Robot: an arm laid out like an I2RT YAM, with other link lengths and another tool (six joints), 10 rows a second.
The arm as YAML. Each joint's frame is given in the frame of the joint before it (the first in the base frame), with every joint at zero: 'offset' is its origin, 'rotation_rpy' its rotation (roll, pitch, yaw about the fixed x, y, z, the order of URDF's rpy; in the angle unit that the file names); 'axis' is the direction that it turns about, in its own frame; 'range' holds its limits. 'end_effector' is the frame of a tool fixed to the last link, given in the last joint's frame.
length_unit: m
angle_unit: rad
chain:
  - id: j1
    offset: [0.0, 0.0, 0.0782]
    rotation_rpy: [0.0, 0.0, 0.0]
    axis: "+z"
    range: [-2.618, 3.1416]
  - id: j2
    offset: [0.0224, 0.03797, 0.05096]
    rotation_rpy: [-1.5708, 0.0, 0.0]
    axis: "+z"
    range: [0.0, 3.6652]
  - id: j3
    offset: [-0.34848, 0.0, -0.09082]
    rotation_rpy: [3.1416, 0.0, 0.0]
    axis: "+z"
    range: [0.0, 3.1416]
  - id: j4
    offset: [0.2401, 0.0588, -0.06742]
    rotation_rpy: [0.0, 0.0, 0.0]
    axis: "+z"
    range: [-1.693, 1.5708]
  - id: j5
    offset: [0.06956, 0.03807, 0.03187]
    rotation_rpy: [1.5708, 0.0, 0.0]
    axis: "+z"
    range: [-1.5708, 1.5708]
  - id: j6
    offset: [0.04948, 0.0, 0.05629]
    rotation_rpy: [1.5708, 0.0, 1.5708]
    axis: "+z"
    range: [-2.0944, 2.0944]
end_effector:
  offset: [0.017, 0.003, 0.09]
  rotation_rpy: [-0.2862, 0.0, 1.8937]
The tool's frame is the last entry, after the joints.
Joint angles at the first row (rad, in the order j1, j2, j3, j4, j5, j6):
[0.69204, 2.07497, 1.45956, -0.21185, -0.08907, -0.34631]
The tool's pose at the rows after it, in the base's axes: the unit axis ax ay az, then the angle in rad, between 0 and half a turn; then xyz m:
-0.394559 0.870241 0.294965 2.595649 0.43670 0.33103 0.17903
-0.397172 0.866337 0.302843 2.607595 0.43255 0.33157 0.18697
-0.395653 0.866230 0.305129 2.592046 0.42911 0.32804 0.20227
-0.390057 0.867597 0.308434 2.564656 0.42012 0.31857 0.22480
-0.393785 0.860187 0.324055 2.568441 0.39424 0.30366 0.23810
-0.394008 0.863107 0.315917 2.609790 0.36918 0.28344 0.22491
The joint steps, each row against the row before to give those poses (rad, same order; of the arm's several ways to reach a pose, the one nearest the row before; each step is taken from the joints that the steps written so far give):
[-0.00665, -0.00678, -0.00220, -0.01854, -0.01217, 0.00710]
[0.00025, -0.01452, 0.01194, -0.03083, -0.02072, -0.00093]
[-0.00028, -0.03288, 0.00195, -0.01895, 0.00280, 0.00511]
[-0.00076, -0.06329, -0.02025, -0.01639, 0.00857, 0.01374]
[0.00061, -0.09532, -0.09153, 0.00634, -0.03219, 0.00298]
[-0.00017, -0.06260, -0.11723, 0.00965, -0.00182, -0.00846]

